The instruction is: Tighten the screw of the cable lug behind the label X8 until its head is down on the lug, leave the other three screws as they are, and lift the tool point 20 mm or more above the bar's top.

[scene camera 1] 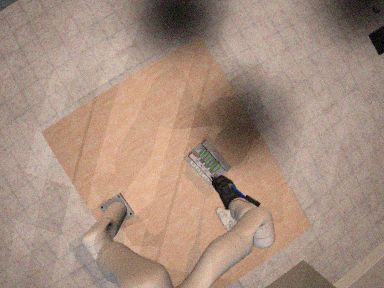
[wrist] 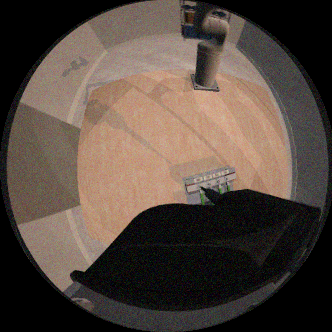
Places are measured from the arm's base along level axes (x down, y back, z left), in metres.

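Where they show: hand, tool point: [scene camera 1: 211,176] [wrist: 201,187]; arm's base, link origin: [scene camera 1: 117,210] [wrist: 203,80].
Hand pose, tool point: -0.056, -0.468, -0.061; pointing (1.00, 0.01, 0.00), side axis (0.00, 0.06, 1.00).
Each offset is from my tool point to the top centre of the thing, as dx, dy, dz. "*": to the spot under its first point. Level surfaces: height alone.
The terminal block {+0.017, -0.024, +0.056} [scene camera 1: 217,151] [wrist: 190,198] is a grey unit on the wooden table top, with green-sleeved cables side by side. A light bar {* +0.026, -0.009, -0.024} [wrist: 191,188] crosses it in the wrist view, beside a row of white labels {* +0.025, +0.034, +0.055} [scene camera 1: 198,169] [wrist: 211,176]. The label print is too blurred to tell which is X8. My black screwdriver [scene camera 1: 214,177] [wrist: 202,188] has its thin tip over the bar near its left end in the wrist view. Whether the tip touches a screw cannot be told. The screw heads and their heights are too small to make out. The tool body hides part of the block.
The wooden table top {dx +0.067} [scene camera 1: 135,105] [wrist: 135,165] lies around the block. My arm's base plate [scene camera 1: 130,211] [wrist: 215,90] stands at the table's edge. A shelf unit [wrist: 182,20] is behind the base. A black box [scene camera 1: 379,40] shows at the right edge. Dark blurred patches cover parts of the scene view.
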